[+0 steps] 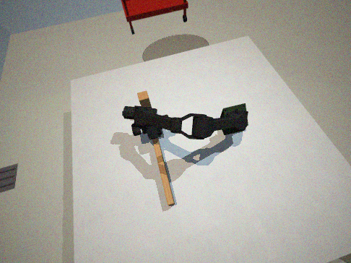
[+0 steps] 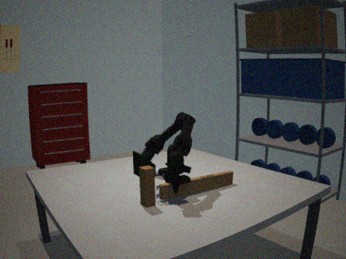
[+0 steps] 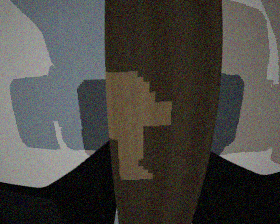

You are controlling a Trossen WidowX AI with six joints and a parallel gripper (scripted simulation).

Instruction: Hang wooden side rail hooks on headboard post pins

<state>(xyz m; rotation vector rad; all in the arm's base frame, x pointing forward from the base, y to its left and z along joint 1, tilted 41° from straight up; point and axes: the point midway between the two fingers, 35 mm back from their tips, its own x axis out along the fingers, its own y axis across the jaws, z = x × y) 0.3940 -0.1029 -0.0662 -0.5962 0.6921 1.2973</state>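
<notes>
Now: the headboard post 10 mm behind my gripper tip, 140 mm to the right of it and 50 mm above it.
</notes>
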